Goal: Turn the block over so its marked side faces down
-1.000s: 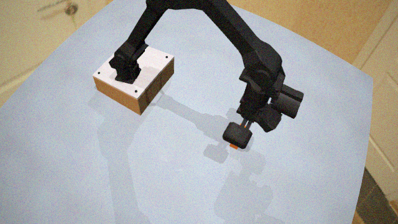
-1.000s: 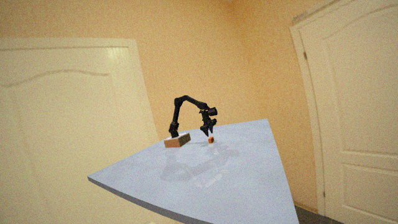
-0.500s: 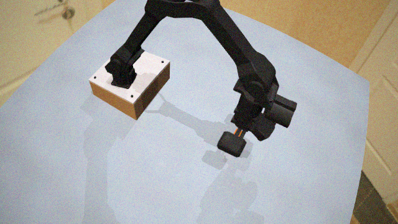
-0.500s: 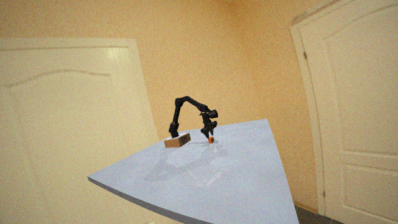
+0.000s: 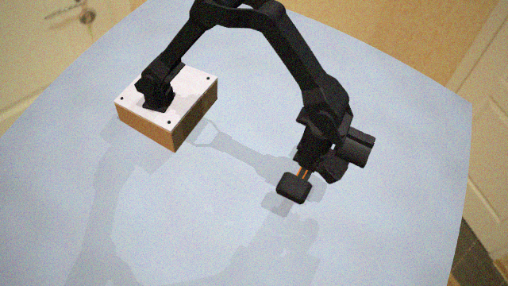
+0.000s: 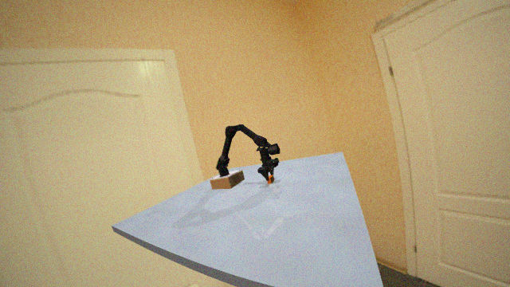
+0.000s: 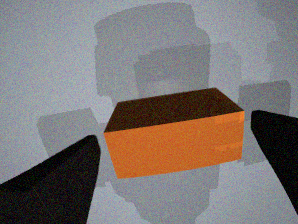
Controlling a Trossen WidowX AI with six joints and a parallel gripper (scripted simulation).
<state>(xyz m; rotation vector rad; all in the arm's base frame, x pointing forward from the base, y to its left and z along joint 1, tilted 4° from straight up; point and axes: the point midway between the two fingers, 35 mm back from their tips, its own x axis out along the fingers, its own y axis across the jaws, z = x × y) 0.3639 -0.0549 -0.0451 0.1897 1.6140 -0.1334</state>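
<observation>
Right now the orange block is 10 mm below my gripper tip and 10 mm behind it.
</observation>
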